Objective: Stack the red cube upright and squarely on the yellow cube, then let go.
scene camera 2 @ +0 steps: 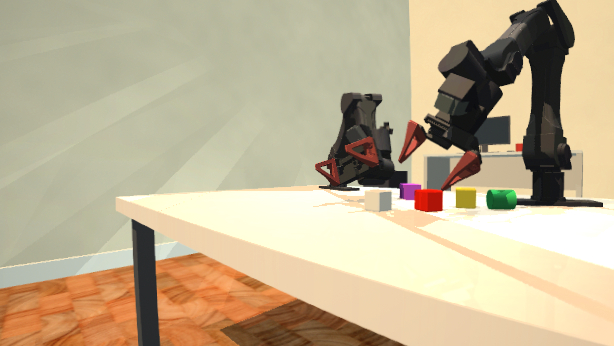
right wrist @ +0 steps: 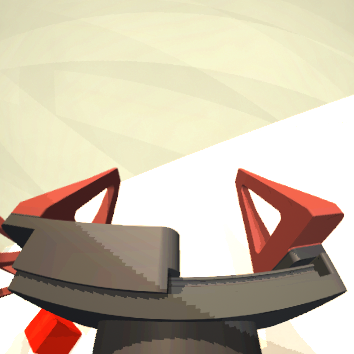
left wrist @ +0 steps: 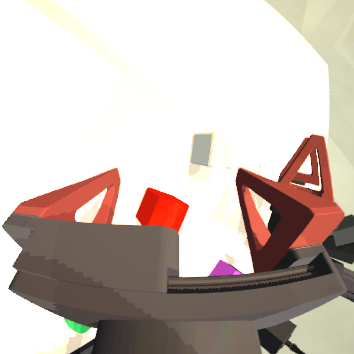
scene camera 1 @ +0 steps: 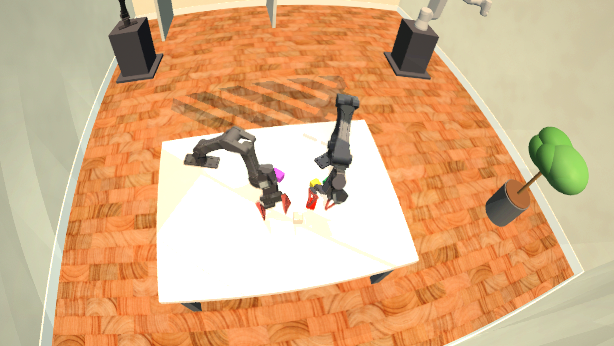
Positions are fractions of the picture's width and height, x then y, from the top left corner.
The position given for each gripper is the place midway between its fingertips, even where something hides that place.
The left gripper (scene camera 2: 0.68, 0.51) is open, with nothing in its grasp. Also in view: a red cube (left wrist: 0.44, 0.59). The right gripper (scene camera 2: 0.54, 0.46) is open and holds nothing. Also in view: a white cube (left wrist: 0.60, 0.42).
The left gripper shows as well in the left wrist view (left wrist: 0.50, 0.49). The right gripper is seen too in the right wrist view (right wrist: 0.50, 0.49) and in the left wrist view (left wrist: 0.88, 0.39). The right wrist view misses the white cube, which is hidden by the right gripper.
